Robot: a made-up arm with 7 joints. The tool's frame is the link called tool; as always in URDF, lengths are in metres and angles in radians. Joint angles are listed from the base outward.
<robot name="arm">
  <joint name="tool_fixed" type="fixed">
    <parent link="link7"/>
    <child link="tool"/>
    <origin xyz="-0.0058 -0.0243 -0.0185" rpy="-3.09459 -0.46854 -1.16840"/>
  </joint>
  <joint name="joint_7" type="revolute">
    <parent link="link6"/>
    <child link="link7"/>
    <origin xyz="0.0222 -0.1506 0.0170" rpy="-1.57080 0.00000 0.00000"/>
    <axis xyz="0 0 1"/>
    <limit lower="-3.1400" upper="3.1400"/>
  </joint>
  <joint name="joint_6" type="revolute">
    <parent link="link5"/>
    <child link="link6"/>
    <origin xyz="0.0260 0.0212 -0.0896" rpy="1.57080 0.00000 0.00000"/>
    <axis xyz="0 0 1"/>
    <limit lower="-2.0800" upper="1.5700"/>
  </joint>
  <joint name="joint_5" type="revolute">
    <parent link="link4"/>
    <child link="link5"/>
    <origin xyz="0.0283 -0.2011 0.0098" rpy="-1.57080 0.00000 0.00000"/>
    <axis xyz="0 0 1"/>
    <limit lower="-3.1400" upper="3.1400"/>
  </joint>
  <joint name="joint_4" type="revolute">
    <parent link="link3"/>
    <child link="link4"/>
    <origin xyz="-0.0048 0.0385 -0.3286" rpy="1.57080 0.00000 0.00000"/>
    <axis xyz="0 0 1"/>
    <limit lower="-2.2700" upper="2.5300"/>
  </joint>
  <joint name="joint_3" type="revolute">
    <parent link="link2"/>
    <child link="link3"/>
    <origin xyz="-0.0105 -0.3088 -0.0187" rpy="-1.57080 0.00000 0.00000"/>
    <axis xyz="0 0 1"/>
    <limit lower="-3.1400" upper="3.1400"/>
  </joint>
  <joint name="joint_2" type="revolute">
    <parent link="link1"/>
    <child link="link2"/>
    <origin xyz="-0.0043 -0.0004 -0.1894" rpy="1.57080 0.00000 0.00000"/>
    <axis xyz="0 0 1"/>
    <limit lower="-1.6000" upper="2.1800"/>
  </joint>
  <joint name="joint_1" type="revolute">
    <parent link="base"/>
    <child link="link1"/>
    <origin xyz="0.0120 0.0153 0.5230" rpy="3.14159 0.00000 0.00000"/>
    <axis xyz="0 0 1"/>
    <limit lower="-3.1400" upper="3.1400"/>
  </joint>
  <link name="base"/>
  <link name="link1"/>
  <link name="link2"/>
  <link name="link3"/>
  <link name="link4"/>
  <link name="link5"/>
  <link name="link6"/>
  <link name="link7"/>
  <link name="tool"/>
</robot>
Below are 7 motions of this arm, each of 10 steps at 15 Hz.
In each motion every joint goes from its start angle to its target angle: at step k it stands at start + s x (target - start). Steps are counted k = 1, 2, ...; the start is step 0. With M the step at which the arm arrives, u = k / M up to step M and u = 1 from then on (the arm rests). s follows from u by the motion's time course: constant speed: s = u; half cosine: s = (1 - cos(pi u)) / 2; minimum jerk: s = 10 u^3 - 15 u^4 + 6 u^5.
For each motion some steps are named. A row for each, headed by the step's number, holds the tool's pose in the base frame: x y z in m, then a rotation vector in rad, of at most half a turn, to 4 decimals.
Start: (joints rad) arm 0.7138 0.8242 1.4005 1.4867 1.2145 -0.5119 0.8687
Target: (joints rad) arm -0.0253 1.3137 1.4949 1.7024 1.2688 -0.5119 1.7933
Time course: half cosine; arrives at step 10
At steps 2, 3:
2: 0.1471 -0.6687 1.0736 -0.1609 -2.0504 1.6386
3: 0.2074 -0.6604 1.0442 0.0653 -2.0045 1.6100

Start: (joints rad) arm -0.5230 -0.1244 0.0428 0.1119 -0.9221 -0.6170 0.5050
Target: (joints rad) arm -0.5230 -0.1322 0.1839 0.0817 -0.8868 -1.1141 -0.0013
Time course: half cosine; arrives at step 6
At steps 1, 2, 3, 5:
1: -0.0604 -0.1176 1.7845 -0.1737 -0.4056 1.9648
2: -0.0688 -0.1349 1.7742 -0.1946 -0.5462 1.9797
3: -0.0809 -0.1561 1.7574 -0.2439 -0.7402 1.9837
5: -0.1024 -0.1850 1.7221 -0.3854 -1.0703 1.9431

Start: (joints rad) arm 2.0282 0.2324 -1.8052 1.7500 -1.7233 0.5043 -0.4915
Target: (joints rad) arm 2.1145 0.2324 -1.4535 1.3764 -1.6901 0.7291 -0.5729
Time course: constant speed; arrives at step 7
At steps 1, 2, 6, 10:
1: 0.3713 -0.1260 1.3223 -1.2913 0.3128 -2.2899
2: 0.3654 -0.1519 1.3411 -1.2426 0.3200 -2.3538
6: 0.3184 -0.2454 1.4122 -1.0752 0.2957 -2.6092
10: 0.3018 -0.2650 1.4289 -1.0422 0.2769 -2.6723

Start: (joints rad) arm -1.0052 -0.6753 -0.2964 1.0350 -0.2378 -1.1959 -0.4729
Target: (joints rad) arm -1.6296 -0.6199 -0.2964 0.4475 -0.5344 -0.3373 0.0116
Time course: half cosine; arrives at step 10
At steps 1, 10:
1: -0.1984 -0.3046 1.5761 -0.8338 -1.0214 2.6534
10: 0.0175 -0.4473 1.6705 0.5772 0.6872 -2.6563

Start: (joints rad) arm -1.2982 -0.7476 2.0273 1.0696 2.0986 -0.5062 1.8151
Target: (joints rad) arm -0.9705 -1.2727 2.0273 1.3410 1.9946 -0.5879 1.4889
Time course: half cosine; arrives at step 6
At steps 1, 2, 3, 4, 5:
1: 0.1715 -0.7972 1.1497 -0.8759 1.3749 -2.3793
2: 0.1231 -0.8290 1.0609 -0.7561 1.5464 -2.2202
3: 0.0575 -0.8509 0.9405 -0.5655 1.7350 -1.9925
4: -0.0033 -0.8497 0.8243 -0.3534 1.8677 -1.7571
5: -0.0427 -0.8360 0.7436 -0.1906 1.9284 -1.5824

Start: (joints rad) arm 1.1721 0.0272 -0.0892 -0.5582 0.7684 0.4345 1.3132
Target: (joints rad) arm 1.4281 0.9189 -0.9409 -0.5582 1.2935 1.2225 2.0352
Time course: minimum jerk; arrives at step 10
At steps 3, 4, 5, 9, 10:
3: -0.1248 -0.1364 1.7666 1.0236 0.2637 -1.8299
4: -0.1014 -0.3027 1.7169 1.2445 0.5488 -1.8738
5: -0.0863 -0.4837 1.6187 1.4871 0.9279 -1.8848
9: -0.1045 -0.8122 1.2006 -1.7959 -2.0049 1.3963
10: -0.1054 -0.8154 1.1922 -1.7871 -2.0128 1.3739

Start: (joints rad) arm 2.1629 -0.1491 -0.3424 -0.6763 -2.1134 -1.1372 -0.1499
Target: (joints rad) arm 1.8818 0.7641 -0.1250 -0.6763 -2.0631 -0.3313 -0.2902
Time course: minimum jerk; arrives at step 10
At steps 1, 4, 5, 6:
1: -0.0128 0.3613 1.6601 -1.2999 0.0009 1.5851
4: -0.1353 0.1477 1.7214 -1.1525 -0.0065 1.5080
5: -0.1885 0.0028 1.7290 -1.0297 -0.0151 1.4925
6: -0.2244 -0.1508 1.7133 -0.8856 -0.0269 1.5011

